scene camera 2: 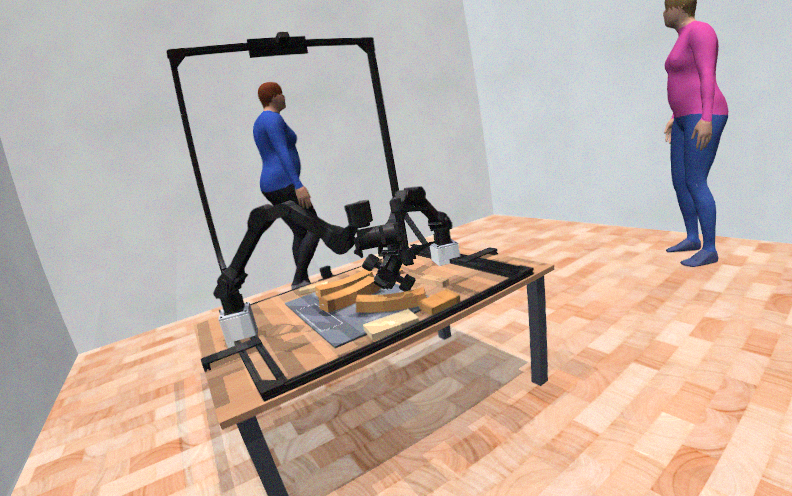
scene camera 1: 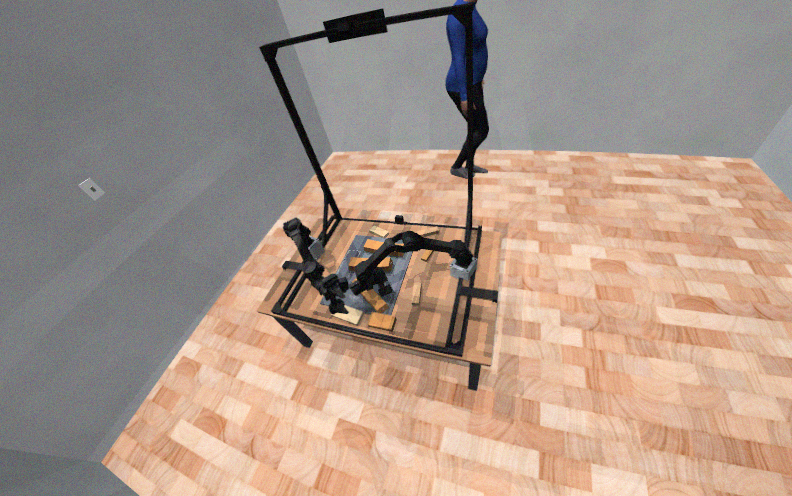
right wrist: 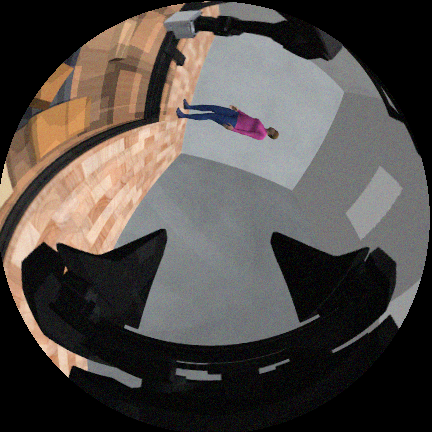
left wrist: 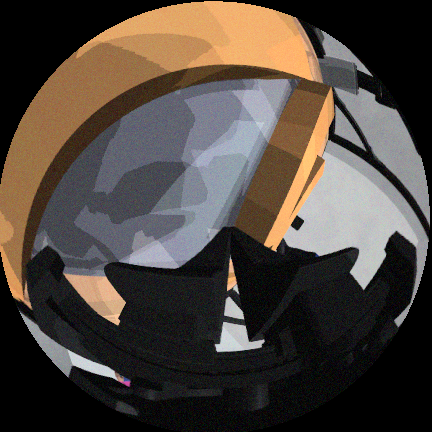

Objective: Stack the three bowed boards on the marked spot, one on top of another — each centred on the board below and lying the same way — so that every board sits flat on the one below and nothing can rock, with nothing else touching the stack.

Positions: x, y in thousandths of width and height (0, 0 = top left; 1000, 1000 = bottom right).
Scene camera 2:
right gripper: 545, 455
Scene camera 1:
right gripper: 438, 616
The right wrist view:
right gripper: 510, 547
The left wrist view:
left gripper: 529, 536
grey mat: 355, 436
